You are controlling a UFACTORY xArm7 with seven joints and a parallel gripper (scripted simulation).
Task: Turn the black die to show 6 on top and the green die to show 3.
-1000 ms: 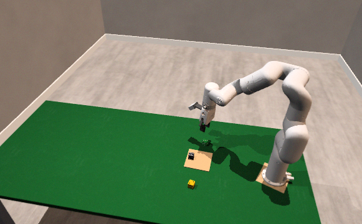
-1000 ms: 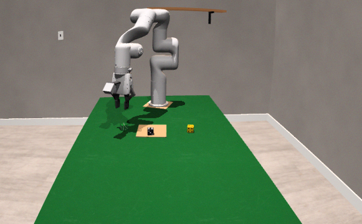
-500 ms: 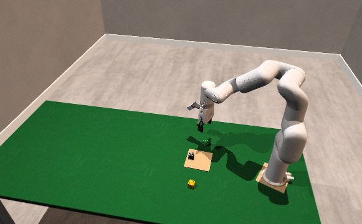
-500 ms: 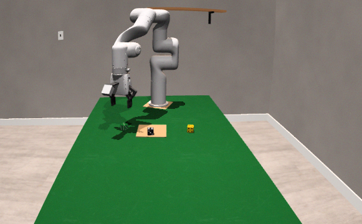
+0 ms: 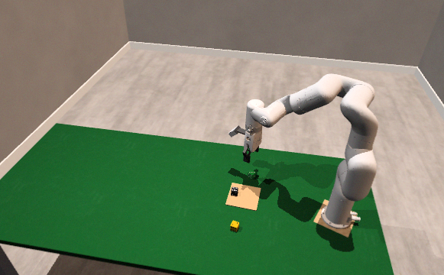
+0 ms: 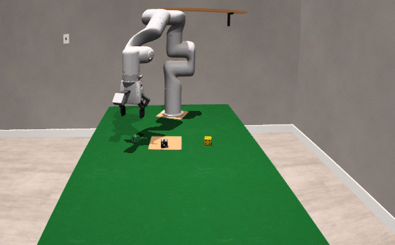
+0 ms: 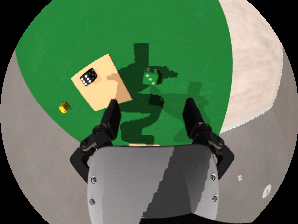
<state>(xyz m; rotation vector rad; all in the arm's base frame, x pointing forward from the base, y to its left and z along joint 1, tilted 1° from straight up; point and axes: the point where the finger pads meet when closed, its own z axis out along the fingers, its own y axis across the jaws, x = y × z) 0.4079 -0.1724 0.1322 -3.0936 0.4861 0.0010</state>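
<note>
My gripper is now 1 cm past the green die and 12 cm above it. Round my hand: tan mat 14 cm to the left, 13 cm below; yellow die 1 cm ahead, 33 cm to the left, 12 cm below; black die 5 cm ahead, 14 cm to the left, 12 cm below.
</note>
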